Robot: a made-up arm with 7 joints. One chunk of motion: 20 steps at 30 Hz.
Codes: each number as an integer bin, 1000 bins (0 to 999) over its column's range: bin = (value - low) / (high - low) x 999, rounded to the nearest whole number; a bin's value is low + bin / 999 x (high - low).
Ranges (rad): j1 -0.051..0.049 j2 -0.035..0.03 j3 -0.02..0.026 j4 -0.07..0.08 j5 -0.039..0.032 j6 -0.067..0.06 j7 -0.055..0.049
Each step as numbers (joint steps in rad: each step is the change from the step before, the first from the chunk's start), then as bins.
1 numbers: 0.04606 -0.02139 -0.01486 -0.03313 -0.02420 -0.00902 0.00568
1 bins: 970 209 112 246 208 456 583
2 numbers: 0.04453 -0.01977 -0.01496 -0.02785 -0.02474 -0.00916 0.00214
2 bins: 954 234 109 281 201 455 549
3 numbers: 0.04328 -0.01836 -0.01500 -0.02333 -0.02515 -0.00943 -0.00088
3 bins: 942 256 109 311 195 453 520
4 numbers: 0.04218 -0.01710 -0.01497 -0.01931 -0.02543 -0.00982 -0.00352
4 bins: 931 275 109 338 191 450 495
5 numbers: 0.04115 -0.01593 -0.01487 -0.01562 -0.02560 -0.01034 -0.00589
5 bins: 921 293 111 362 189 446 472
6 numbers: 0.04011 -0.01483 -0.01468 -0.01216 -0.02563 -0.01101 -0.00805
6 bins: 910 310 116 385 188 440 451
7 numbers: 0.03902 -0.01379 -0.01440 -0.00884 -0.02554 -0.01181 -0.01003
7 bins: 899 326 122 407 189 434 432
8 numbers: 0.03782 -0.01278 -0.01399 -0.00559 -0.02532 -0.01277 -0.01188
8 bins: 887 342 131 429 192 427 414
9 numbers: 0.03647 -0.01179 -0.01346 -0.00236 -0.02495 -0.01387 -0.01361
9 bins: 874 357 142 450 198 418 398
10 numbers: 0.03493 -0.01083 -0.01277 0.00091 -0.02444 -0.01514 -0.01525
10 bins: 858 371 157 472 205 408 382
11 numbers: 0.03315 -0.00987 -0.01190 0.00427 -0.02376 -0.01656 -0.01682
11 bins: 841 386 176 495 214 397 367
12 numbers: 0.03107 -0.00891 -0.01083 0.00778 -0.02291 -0.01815 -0.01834
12 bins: 820 401 199 518 226 384 352
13 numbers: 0.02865 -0.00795 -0.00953 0.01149 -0.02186 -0.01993 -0.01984
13 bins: 796 416 227 543 241 370 338
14 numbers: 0.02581 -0.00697 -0.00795 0.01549 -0.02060 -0.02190 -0.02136
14 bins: 767 431 262 569 259 355 323
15 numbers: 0.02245 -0.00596 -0.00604 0.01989 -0.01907 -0.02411 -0.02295
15 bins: 734 446 303 599 280 337 308
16 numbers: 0.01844 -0.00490 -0.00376 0.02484 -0.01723 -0.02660 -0.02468
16 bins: 694 463 353 632 306 318 291
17 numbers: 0.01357 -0.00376 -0.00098 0.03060 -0.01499 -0.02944 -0.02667
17 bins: 645 480 413 670 338 295 272
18 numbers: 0.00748 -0.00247 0.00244 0.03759 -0.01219 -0.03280 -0.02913
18 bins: 584 500 487 717 377 269 249
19 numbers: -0.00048 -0.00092 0.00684 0.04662 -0.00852 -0.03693 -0.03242
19 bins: 505 524 583 777 429 237 217
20 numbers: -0.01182 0.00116 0.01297 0.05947 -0.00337 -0.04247 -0.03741
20 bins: 391 556 716 862 501 193 169
